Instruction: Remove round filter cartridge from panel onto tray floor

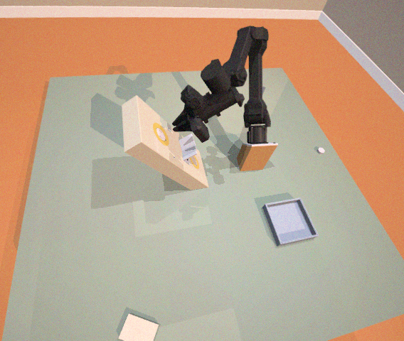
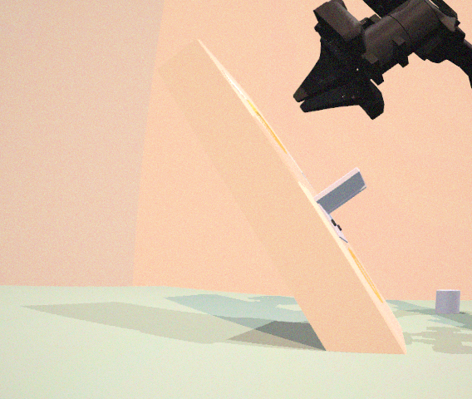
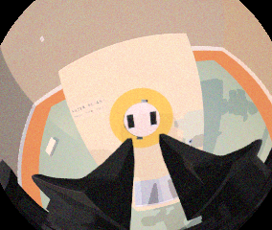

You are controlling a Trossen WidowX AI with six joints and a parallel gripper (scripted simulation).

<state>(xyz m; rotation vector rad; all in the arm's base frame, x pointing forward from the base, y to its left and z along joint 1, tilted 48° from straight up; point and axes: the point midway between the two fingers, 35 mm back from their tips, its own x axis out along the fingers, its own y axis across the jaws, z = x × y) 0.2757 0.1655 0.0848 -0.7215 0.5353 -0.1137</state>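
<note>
My gripper tip is now 50 mm short of the round filter cartridge, 10 mm to the right of it and 40 mm above it. From my gripper tip the other things lie so: grey tray 430 mm behind, 220 mm to the left, 250 mm below; grey bracket 50 mm behind, 10 mm to the right, 130 mm below; cream service panel 10 mm ahead, 110 mm below.
</note>
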